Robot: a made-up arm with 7 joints.
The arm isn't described. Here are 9 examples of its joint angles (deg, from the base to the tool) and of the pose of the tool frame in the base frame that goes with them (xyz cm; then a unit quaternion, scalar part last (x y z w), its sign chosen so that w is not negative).
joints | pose
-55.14 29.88 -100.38 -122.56 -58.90 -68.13 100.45 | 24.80 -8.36 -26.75 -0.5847 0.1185 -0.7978 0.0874
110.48 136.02 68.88 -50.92 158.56 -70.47 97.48 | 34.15 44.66 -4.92 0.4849 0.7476 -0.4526 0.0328
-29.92 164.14 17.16 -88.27 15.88 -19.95 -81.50 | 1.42 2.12 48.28 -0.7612 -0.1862 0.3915 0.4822
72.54 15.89 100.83 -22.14 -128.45 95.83 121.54 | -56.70 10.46 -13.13 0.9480 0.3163 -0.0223 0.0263
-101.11 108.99 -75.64 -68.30 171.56 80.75 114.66 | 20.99 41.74 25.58 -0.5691 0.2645 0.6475 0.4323
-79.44 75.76 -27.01 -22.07 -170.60 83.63 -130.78 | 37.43 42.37 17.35 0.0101 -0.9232 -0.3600 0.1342
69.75 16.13 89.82 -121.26 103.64 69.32 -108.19 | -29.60 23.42 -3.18 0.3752 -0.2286 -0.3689 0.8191
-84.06 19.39 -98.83 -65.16 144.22 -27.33 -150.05 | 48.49 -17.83 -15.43 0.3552 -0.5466 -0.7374 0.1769
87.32 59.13 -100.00 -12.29 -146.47 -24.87 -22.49 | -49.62 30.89 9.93 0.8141 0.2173 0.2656 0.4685
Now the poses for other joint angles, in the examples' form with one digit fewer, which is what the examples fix.
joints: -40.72 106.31 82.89 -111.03 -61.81 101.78 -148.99
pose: -12.0 26.6 29.3 0.521 0.264 0.268 0.766
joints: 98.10 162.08 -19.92 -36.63 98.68 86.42 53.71
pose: 39.1 42.8 -5.0 0.859 0.140 0.285 0.402
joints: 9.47 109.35 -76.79 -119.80 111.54 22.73 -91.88
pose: 1.5 36.5 -11.7 -0.218 0.034 -0.587 0.779
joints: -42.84 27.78 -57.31 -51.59 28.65 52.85 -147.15
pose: 44.7 3.4 -34.2 -0.206 -0.127 0.965 0.104
